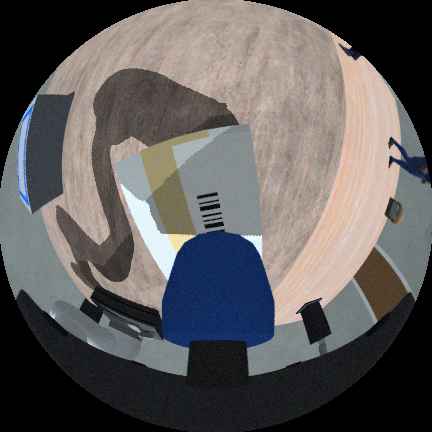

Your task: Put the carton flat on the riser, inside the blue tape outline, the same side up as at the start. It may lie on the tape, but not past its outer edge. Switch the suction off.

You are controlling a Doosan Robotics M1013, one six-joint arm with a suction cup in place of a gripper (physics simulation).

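Frame: origin at the arm's base, x ahead, y left, z up, level; centimetres.
Seen in the pictures: end effector, tool point: [217, 266]; arm's base, origin of the base link: [127, 324].
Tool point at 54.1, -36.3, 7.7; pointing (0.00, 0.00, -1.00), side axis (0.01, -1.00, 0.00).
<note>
Pixels of each thing's top centre, then the offset from my tool point to it, as dx, dy, dz. "spot": a spot on its surface instead. Level surfaces: height alone.
- white carton, surface spot: [232, 165] spot: +3.5, -0.9, -4.8
- dark riser, surface spot: [47, 145] spot: +13.0, +35.9, -9.8
- wood-look table, its level: dz -14.9
The white carton [232, 165] lies under my suction cup with its barcode face up and a tan tape band along it. Shadow covers much of its top. Its near part is hidden behind the cup. My blue suction cup [218, 234] is over the middle of the carton, very close to its top face; the contact point is hidden, and I cannot tell whether the cup grips it. The dark riser [47, 145] stands at the far left, apart from the carton. The blue tape outline [21, 160] on its light top is seen at a steep slant.
The arm's shadow falls on the wood-look table [295, 100] left of the carton. A black device [127, 312] is at the lower left. A dark screen on a stand [316, 321] is at the lower right. A person in blue [412, 162] is beyond the table's right side.
</note>
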